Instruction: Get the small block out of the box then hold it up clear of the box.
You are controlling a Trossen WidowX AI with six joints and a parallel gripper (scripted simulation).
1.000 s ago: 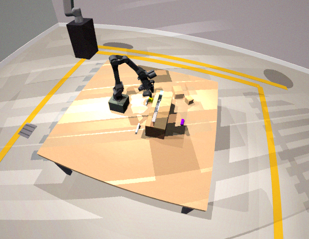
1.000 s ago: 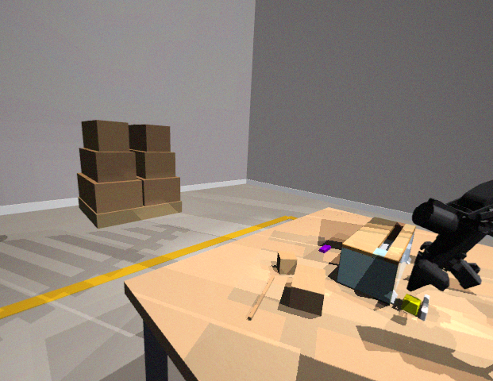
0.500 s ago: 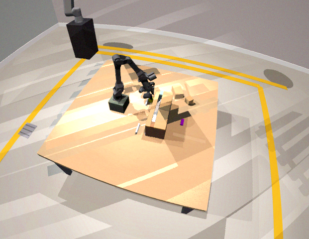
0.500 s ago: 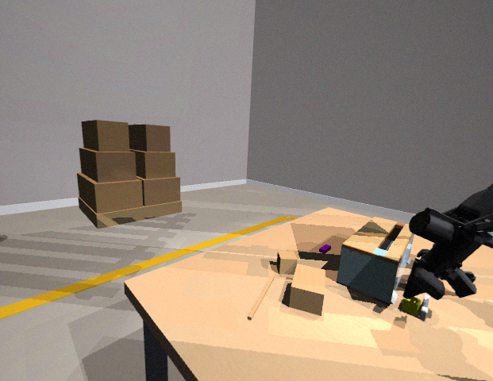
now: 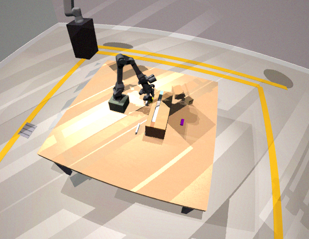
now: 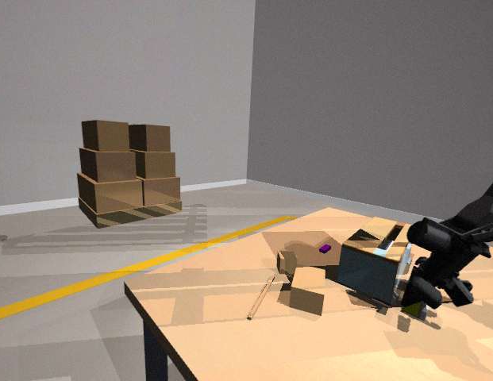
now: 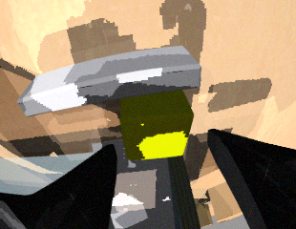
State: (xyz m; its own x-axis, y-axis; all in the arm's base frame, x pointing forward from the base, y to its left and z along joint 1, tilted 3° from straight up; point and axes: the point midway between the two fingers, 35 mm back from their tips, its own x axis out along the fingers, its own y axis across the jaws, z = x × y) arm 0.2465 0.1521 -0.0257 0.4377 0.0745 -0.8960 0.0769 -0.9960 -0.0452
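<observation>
My gripper tip is now 1 cm past the yellow block and 1 cm above it. Round my gripper tip: thin wooden stick 27 cm ahead, 25 cm to the left, 2 cm below; then purple block 30 cm ahead, 15 cm to the right, 2 cm below; then clear-fronted box 8 cm ahead, 17 cm to the right, 4 cm above.
</observation>
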